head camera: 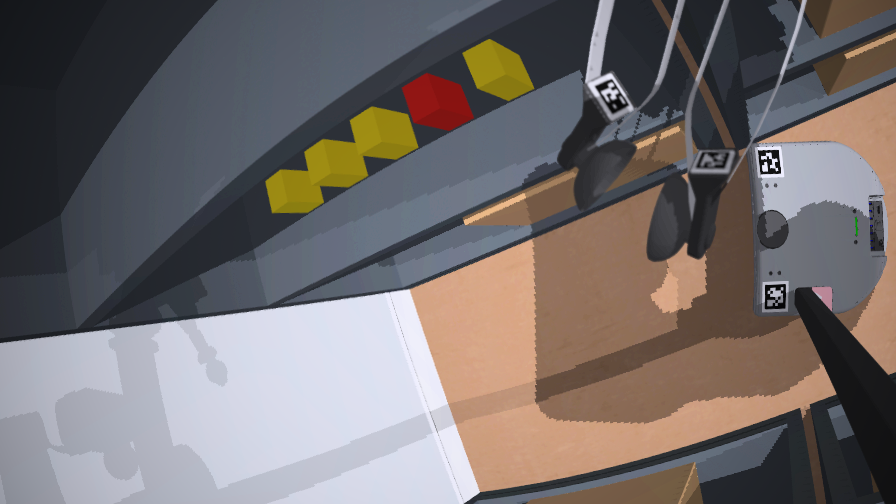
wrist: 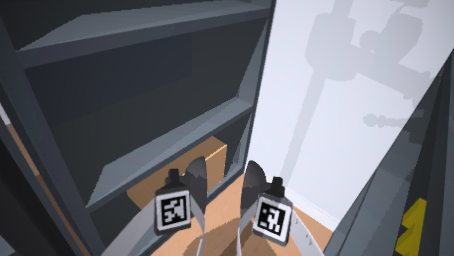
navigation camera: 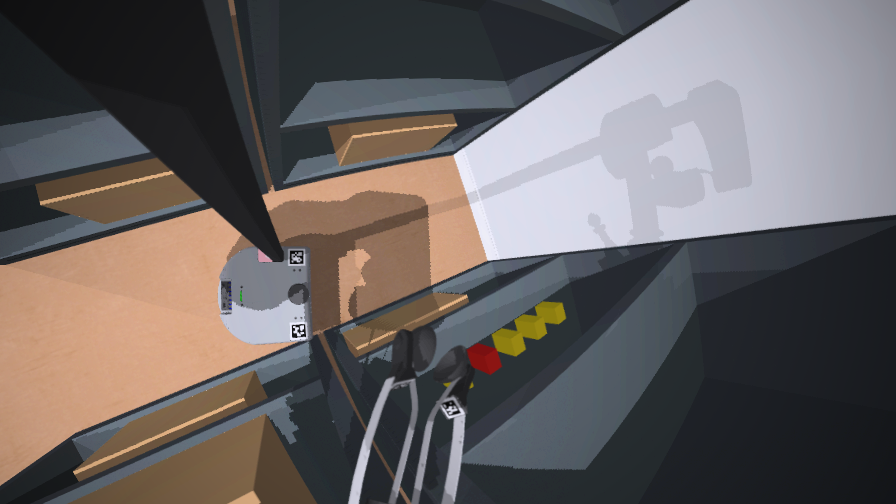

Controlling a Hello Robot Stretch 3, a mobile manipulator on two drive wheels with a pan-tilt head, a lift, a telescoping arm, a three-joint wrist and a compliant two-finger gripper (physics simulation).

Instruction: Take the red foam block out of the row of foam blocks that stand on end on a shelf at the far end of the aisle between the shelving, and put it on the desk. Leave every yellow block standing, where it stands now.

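Frame: origin at the robot's base, x ahead, y left, z up, level; metres.
Where they show: gripper, between the fingertips: (head camera: 624, 230) (wrist: 225, 177) (navigation camera: 439, 337); robot's base, origin of its link: (head camera: 771, 229) (navigation camera: 297, 292).
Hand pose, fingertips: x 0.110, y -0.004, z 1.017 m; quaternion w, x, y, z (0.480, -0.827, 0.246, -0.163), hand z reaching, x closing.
Observation:
Things, the pixels of their top centre, and the offset from my fingertips. Level surfaces: height alone.
- red block, centre of its top: (head camera: 420, 97) (navigation camera: 493, 361) 0.373 m ahead, 0.194 m right, 0.393 m down
- shelf, height of its surface: 0.483 m down
- yellow block, centre of its top: (head camera: 365, 130) (navigation camera: 518, 344) 0.471 m ahead, 0.161 m right, 0.393 m down
- box, centre of its top: (navigation camera: 398, 96) (wrist: 175, 151) 0.215 m ahead, 0.728 m left, 0.670 m down
The red block (head camera: 437, 103) (navigation camera: 483, 358) stands in the row on the shelf (head camera: 476, 156). One yellow block (head camera: 498, 70) (navigation camera: 460, 384) is on its side away from the white wall, mostly hidden by a finger in the navigation view. Three yellow blocks, the nearest to red being one yellow block (head camera: 383, 133) (navigation camera: 508, 342), are on its wall side. Part of the yellow blocks (wrist: 412, 227) shows at the wrist view's right edge. My gripper (head camera: 626, 219) (navigation camera: 438, 354) (wrist: 225, 177) is partly open and empty, over the aisle side of the shelf. The desk does not show.
The white end wall (head camera: 219, 376) (navigation camera: 626, 175) (wrist: 300, 100) closes the aisle. Cardboard boxes stand low in the shelving, one box (navigation camera: 401, 137) (wrist: 215, 150) across the aisle. My base (head camera: 814, 188) (navigation camera: 263, 313) is on the aisle floor, between shelving on both sides.

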